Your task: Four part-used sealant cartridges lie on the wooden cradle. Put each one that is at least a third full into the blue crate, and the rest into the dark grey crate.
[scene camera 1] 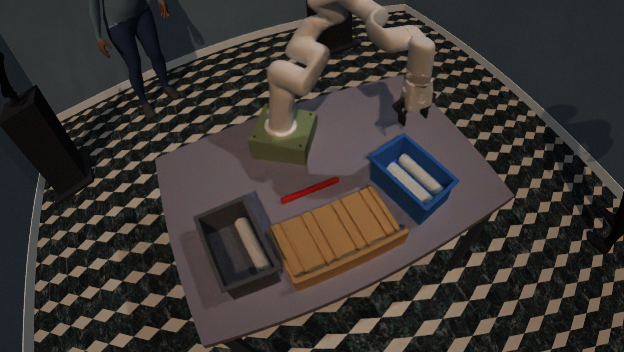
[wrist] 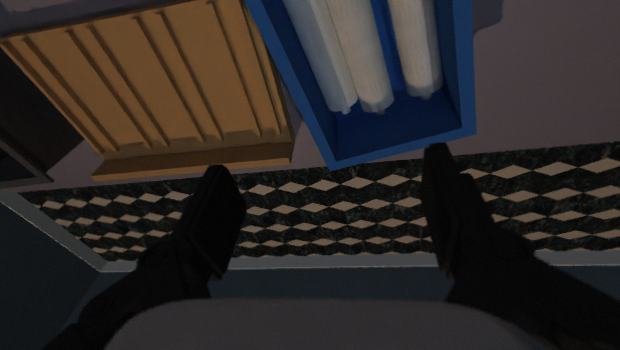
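Seen in the pictures: gripper, between the fingertips: [scene camera 1: 412,119] [wrist: 323,178]; arm's base, origin of its link: [scene camera 1: 280,126].
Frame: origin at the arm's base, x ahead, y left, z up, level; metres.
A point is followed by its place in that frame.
My gripper [scene camera 1: 414,119] @[y 0.221, x 0.451, z 0.246 m] [wrist: 323,178] @[y 0.221, x 0.451, z 0.246 m] is open and empty, above the table's far right part behind the blue crate. The blue crate [scene camera 1: 395,197] @[y 0.161, x 0.488, z -0.071 m] [wrist: 468,75] @[y 0.343, x 0.549, z 0.023 m] holds a pale, clear-looking cartridge [wrist: 325,60] @[y 0.191, x 0.499, z -0.036 m] at its left, a cream cartridge [scene camera 1: 409,182] @[y 0.228, x 0.488, z -0.037 m] [wrist: 361,55] @[y 0.237, x 0.509, z -0.036 m] beside it and another cream cartridge [scene camera 1: 421,173] @[y 0.296, x 0.489, z -0.037 m] [wrist: 416,47] @[y 0.303, x 0.523, z -0.036 m] at the right. The pale one cannot be made out in the scene view. One cream cartridge [scene camera 1: 251,243] @[y -0.346, x 0.357, z -0.036 m] lies in the dark grey crate [scene camera 1: 255,283] @[y -0.414, x 0.488, z -0.033 m] [wrist: 25,157] @[y -0.316, x 0.462, z 0.020 m]. No cartridge shows on the wooden cradle [scene camera 1: 345,225] @[y -0.057, x 0.471, z -0.058 m] [wrist: 185,70] @[y -0.014, x 0.449, z -0.057 m].
The cradle stands between the two crates, close to both. A red stick [scene camera 1: 310,190] @[y -0.056, x 0.271, z -0.079 m] lies behind the cradle. The green base block [scene camera 1: 277,151] @[y -0.066, x 0.076, z -0.035 m] carries the arm at the back of the table [scene camera 1: 345,140] @[y 0.208, x 0.143, z -0.097 m]. A person [scene camera 1: 135,45] stands beyond the table.
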